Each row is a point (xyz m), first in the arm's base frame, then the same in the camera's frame.
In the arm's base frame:
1: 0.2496 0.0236 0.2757
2: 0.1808 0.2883 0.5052
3: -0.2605 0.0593 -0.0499
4: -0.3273 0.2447 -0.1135
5: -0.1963 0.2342 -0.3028
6: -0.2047 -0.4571 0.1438
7: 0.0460 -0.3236 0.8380
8: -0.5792 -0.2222 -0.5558
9: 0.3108 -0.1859 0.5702
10: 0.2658 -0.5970 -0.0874
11: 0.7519 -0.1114 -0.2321
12: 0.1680 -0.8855 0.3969
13: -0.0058 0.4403 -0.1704
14: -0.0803 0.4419 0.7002
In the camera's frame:
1: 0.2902 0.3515 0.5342
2: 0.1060 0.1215 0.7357
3: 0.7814 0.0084 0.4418
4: 0.7576 -0.1900 0.3875
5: 0.7434 -0.1340 0.1645
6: 0.9373 0.4932 0.6609
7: 0.3973 0.6008 1.1702
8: 1.3740 0.0110 0.1495
9: 0.2368 0.5952 0.8028
10: 0.7581 0.8343 0.2788
11: 0.1976 0.6718 -0.1118
12: 0.7873 1.0817 0.7938
13: 0.4382 -0.1878 0.1805
14: 0.1376 -0.1231 0.9984

